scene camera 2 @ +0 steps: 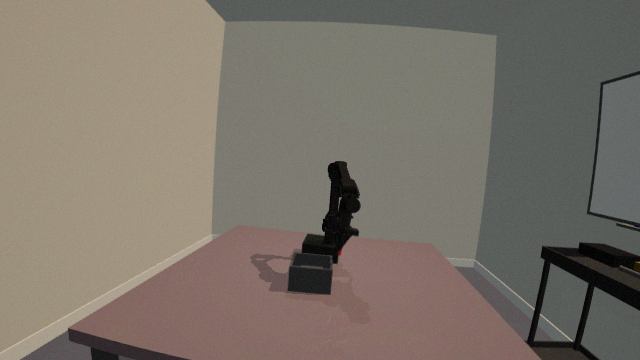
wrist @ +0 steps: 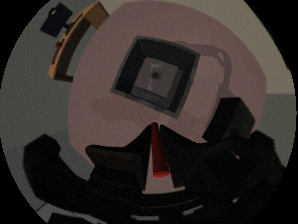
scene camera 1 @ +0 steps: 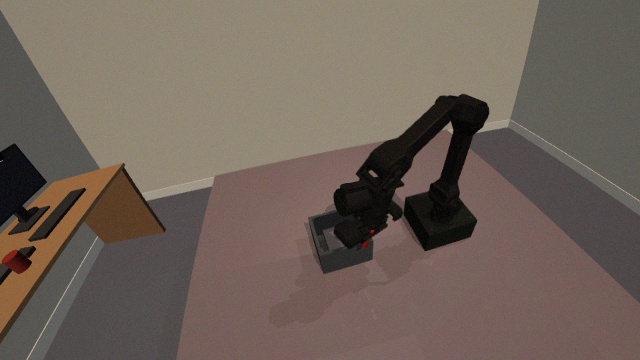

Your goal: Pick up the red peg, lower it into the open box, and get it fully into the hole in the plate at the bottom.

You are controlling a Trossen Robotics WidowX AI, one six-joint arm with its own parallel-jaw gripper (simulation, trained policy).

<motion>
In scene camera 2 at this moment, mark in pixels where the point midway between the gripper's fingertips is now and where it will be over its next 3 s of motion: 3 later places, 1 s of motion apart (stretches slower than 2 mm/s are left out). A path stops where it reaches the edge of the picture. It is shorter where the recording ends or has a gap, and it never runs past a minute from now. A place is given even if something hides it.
The gripper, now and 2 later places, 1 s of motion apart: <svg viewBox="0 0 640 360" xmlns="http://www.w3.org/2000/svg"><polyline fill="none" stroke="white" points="338,250 313,256 303,268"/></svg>
</motion>
